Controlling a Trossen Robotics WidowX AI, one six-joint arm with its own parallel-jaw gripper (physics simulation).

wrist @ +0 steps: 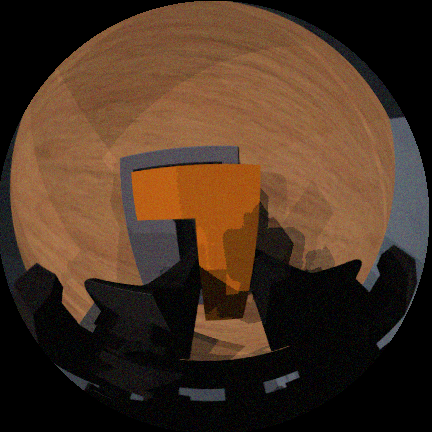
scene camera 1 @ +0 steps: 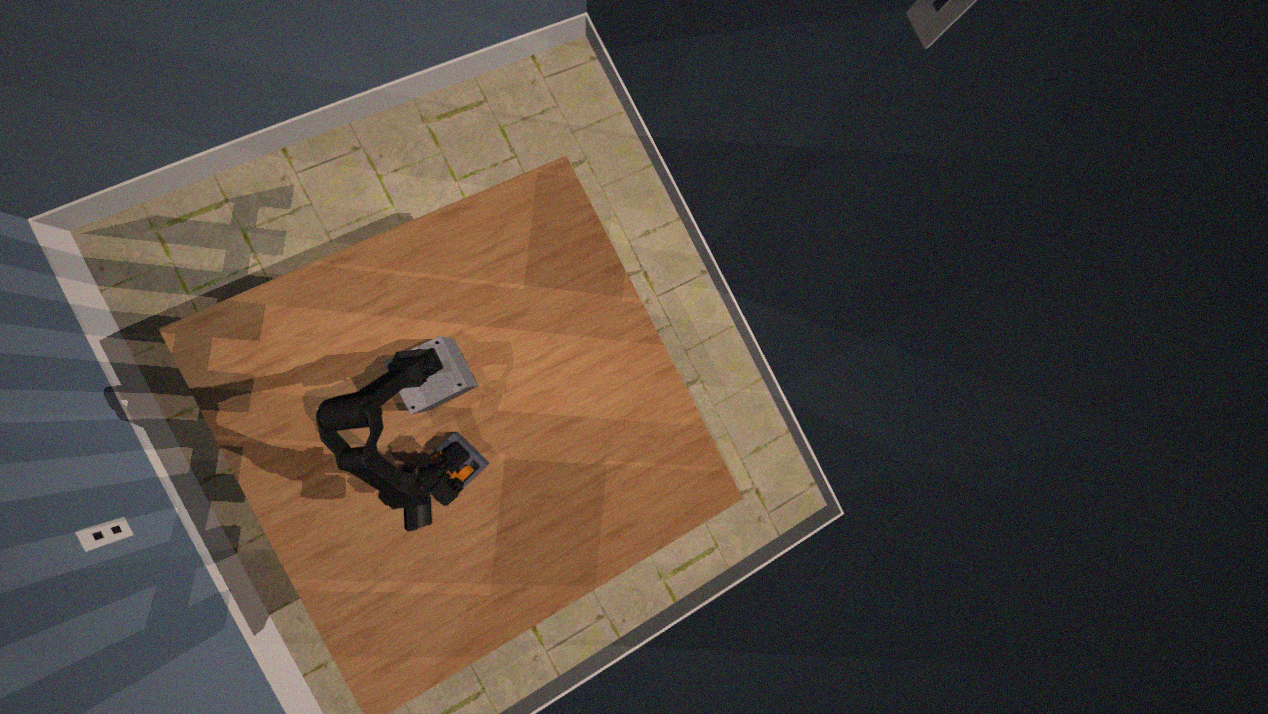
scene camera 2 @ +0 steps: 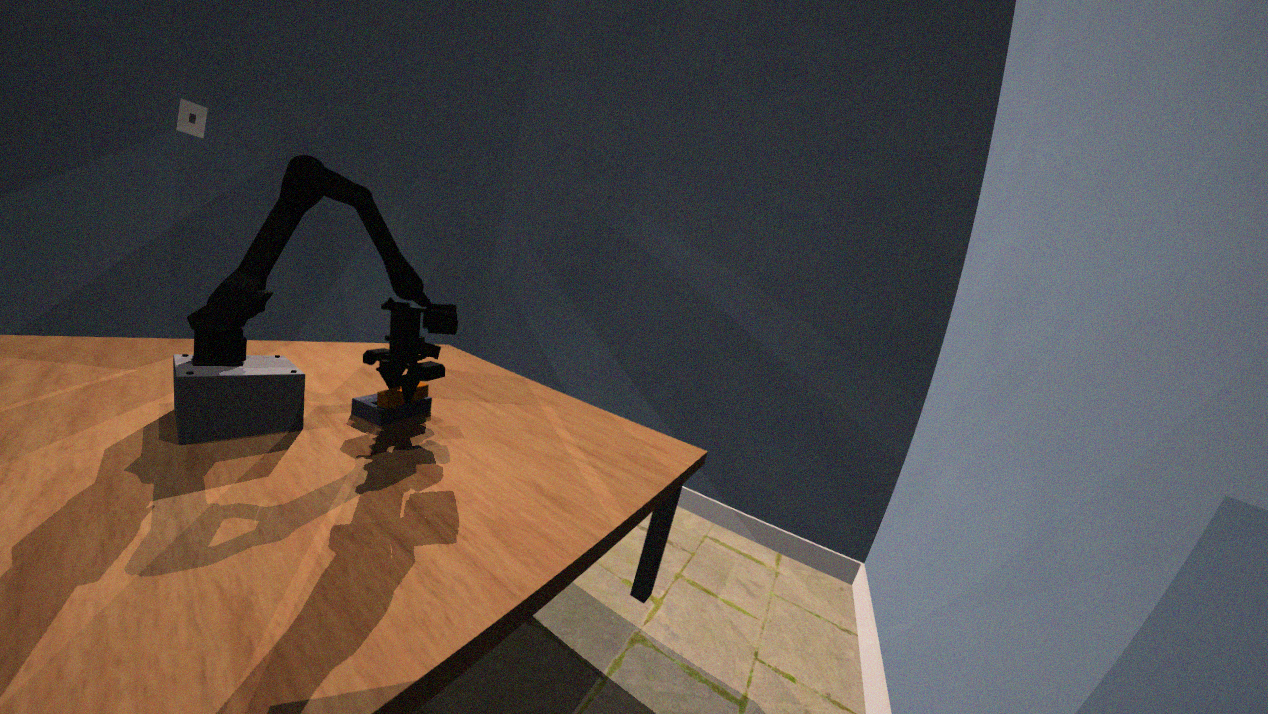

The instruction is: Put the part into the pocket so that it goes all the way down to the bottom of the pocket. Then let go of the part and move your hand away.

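Places are measured from the arm's base along level axes (x right, y back, z down), in metres.
Where they show: gripper, fingertip midpoint: (wrist: 221,249) (scene camera 1: 448,467) (scene camera 2: 402,401); arm's base, link origin: (scene camera 1: 427,362) (scene camera 2: 217,361).
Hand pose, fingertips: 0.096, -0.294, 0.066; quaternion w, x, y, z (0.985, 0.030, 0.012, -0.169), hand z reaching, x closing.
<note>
Each offset is from my fingertips to the top centre of the thing, as dx, dy, dz. Level surfaces: height alone.
The orange L-shaped part @(-0.016, +0.002, -0.033) (scene camera 1: 463,472) (scene camera 2: 389,399) (wrist: 215,190) is between the fingers of my gripper (scene camera 2: 409,395) (wrist: 221,249), which is shut on its long leg. The dark grey pocket block @(-0.031, +0.005, +0.002) (scene camera 1: 473,449) (scene camera 2: 376,414) (wrist: 180,155) sits on the table under the part. In the wrist view, the block's far and left rims show beyond the part, and the part reaches past the block's right edge. A thin dark strip of the pocket shows along the part's far edge. In scene camera 2, the part stands above the block's rim. The pocket's bottom is mostly hidden.
The arm's grey base box (scene camera 1: 443,376) (scene camera 2: 239,406) stands beside the block on the wooden table @(dz +0.038) (scene camera 1: 567,390) (scene camera 2: 532,478). Shadows of the arm fall across the table. In scene camera 2, the table's edge and corner are to the right.
</note>
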